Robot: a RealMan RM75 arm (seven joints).
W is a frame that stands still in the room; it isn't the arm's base.
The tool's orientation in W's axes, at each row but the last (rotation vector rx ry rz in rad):
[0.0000, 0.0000, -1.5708]
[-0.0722, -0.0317, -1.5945]
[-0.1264, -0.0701, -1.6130]
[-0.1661, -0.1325, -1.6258]
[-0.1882, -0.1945, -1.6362]
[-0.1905, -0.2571, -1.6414]
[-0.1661, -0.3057, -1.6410]
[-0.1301, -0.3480, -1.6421]
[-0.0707, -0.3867, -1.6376]
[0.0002, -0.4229, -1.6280]
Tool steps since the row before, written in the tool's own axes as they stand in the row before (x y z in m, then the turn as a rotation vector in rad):
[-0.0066, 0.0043, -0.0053, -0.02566, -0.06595, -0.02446]
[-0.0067, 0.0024, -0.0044, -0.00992, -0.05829, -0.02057]
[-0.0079, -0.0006, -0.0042, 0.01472, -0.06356, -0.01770]
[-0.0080, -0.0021, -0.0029, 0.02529, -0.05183, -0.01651]
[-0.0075, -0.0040, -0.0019, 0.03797, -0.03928, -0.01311]
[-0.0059, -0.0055, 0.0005, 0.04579, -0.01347, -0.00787]
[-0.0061, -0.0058, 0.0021, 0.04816, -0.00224, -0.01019]
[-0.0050, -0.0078, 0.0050, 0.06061, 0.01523, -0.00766]
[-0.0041, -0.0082, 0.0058, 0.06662, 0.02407, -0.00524]
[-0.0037, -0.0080, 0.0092, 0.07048, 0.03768, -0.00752]
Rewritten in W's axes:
[0.0043, 0.0066, -0.0053, -0.06595, 0.02566, -0.02446]
[0.0024, 0.0063, -0.0049, -0.05856, 0.01002, -0.01973]
[-0.0004, 0.0073, -0.0051, -0.06476, -0.01380, -0.01363]
[-0.0017, 0.0074, -0.0043, -0.05363, -0.02468, -0.01066]
[-0.0034, 0.0071, -0.0037, -0.04203, -0.03705, -0.00417]
[-0.0050, 0.0062, -0.0014, -0.01716, -0.04501, 0.00438]
[-0.0053, 0.0068, -0.0003, -0.00607, -0.04874, 0.00396]
[-0.0078, 0.0068, 0.0021, 0.00954, -0.06096, 0.01253]
[-0.0086, 0.0060, 0.0026, 0.01707, -0.06648, 0.01828]
[-0.0096, 0.0064, 0.0055, 0.03030, -0.07137, 0.02080]

